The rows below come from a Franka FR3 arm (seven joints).
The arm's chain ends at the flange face. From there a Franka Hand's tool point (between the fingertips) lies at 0.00 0.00 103.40 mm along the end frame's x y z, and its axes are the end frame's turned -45 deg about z.
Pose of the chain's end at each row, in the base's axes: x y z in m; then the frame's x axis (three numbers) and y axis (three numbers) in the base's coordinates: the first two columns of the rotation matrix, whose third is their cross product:
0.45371 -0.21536 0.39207 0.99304 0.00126 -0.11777 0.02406 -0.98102 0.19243
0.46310 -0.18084 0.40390 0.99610 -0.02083 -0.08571 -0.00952 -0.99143 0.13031
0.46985 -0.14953 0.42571 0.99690 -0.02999 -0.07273 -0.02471 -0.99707 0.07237
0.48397 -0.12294 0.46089 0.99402 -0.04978 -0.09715 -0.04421 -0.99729 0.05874
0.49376 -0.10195 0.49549 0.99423 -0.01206 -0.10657 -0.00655 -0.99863 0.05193
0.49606 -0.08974 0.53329 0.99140 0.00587 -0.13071 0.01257 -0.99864 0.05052
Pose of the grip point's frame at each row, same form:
0.44179 -0.23541 0.29134 0.68517 0.69458 -0.21934 0.71920 -0.69279 0.05279
0.45403 -0.19418 0.30177 0.71108 0.68632 -0.15275 0.69762 -0.71578 0.03154
0.46213 -0.15680 0.32286 0.72239 0.68383 -0.10260 0.68744 -0.72624 -0.00025
0.47365 -0.12853 0.35816 0.73414 0.66999 -0.11023 0.67162 -0.74039 -0.02716
0.48269 -0.10722 0.39282 0.70766 0.69761 -0.11208 0.69840 -0.71467 -0.03864
0.48259 -0.09509 0.43091 0.69214 0.71030 -0.12815 0.70991 -0.70199 -0.05670

